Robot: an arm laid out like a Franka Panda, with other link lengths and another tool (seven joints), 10 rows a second.
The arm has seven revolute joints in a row. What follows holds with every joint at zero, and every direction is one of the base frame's.
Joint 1 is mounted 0.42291 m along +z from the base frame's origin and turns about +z.
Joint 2 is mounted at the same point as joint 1 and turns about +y.
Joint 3 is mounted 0.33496 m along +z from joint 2 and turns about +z.
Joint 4 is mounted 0.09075 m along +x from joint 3 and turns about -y.
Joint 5 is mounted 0.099 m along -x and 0.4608 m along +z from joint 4 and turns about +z.
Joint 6 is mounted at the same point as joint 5 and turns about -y.
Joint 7 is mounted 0.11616 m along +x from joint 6 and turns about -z.
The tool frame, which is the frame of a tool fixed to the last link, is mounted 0.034 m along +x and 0.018 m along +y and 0.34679 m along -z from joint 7; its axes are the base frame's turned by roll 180, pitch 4.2 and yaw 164.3 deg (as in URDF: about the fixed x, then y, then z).
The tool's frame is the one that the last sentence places.
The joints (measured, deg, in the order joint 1, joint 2, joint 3, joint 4, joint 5, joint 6, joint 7), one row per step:
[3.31, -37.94, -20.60, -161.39, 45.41, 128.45, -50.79]
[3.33, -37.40, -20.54, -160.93, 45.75, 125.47, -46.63]
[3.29, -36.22, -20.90, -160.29, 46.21, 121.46, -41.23]
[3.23, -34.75, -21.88, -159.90, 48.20, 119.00, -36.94]
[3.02, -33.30, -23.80, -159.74, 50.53, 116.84, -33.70]
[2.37, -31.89, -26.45, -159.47, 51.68, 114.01, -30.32]
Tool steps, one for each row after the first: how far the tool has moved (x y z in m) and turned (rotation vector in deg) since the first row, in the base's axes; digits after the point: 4 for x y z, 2 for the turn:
[-0.0071, 0.0121, -0.0008, 3.06, 4.21, -0.84]
[-0.0175, 0.0246, -0.0047, 7.13, 10.35, -2.19]
[-0.0199, 0.0285, -0.0076, 11.74, 15.43, -5.10]
[-0.0202, 0.0251, -0.0097, 16.87, 19.73, -8.42]
[-0.0234, 0.0142, -0.0120, 21.86, 24.24, -11.66]

